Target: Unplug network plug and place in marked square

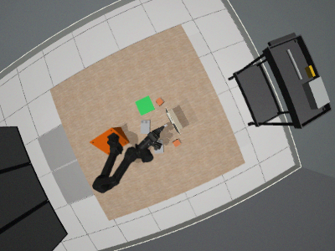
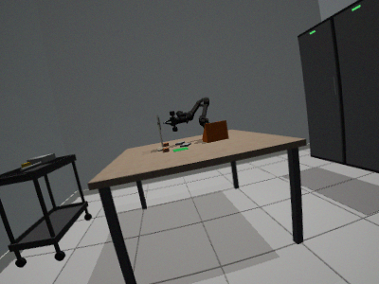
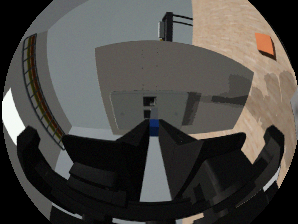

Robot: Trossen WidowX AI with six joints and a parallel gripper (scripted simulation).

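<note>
Right now the green marked square is 50 mm behind my gripper tip, 220 mm to the left of it and 230 mm below it. From my gripper tip the other things lie so: blue network plug right at my gripper tip; upright panel 70 mm ahead, 10 mm to the left, 90 mm below.
</note>
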